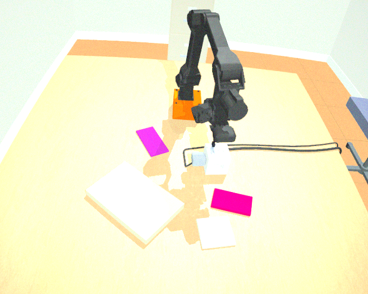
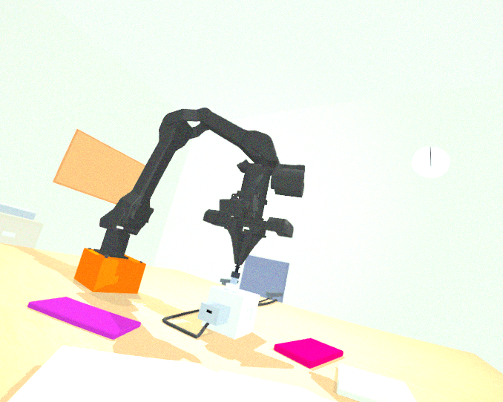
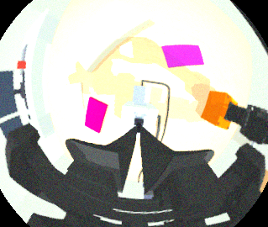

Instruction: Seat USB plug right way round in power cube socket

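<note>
Now: gripper tip 20 mm above the dark USB plug. From my gripper tip the other things lie so: white square pad (260 mm ahead, 120 mm below); then purple flat slab (110 mm behind, 200 mm to the right, 120 mm below); then magenta slab (150 mm ahead, 60 mm to the left, 120 mm below).
</note>
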